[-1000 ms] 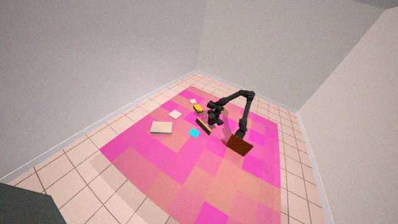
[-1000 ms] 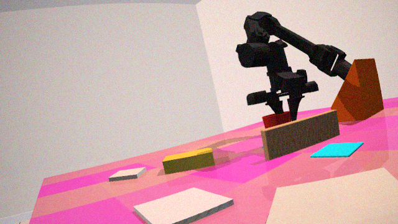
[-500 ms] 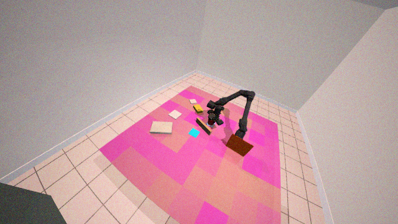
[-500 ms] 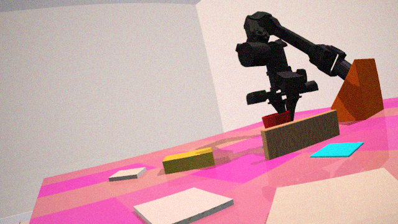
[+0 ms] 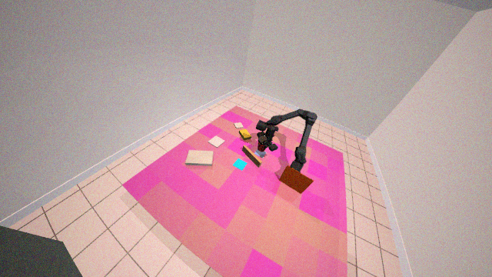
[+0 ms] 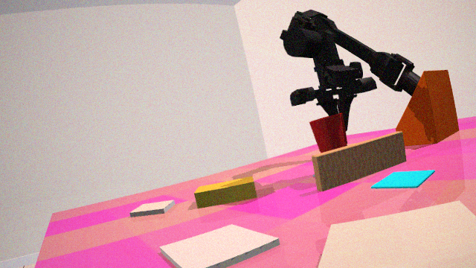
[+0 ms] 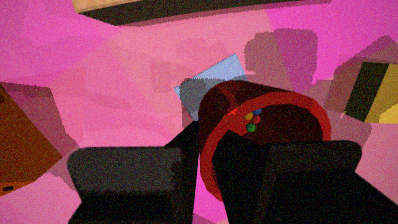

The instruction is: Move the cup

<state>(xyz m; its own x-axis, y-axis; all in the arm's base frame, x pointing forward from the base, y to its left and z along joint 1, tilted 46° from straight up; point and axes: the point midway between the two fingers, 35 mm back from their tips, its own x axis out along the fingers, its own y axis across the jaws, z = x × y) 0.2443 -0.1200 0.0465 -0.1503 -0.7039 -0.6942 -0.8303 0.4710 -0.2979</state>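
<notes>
The cyan pad lies 18 cm to the left of my gripper tip, 11 cm ahead of it and 9 cm below it. Round my gripper tip: long wooden block (8 cm to the left, 6 cm below, 6 cm ahead); red cup (3 cm ahead, 2 cm to the right); pale blue pad (9 cm below, 2 cm to the right, 2 cm ahead).
</notes>
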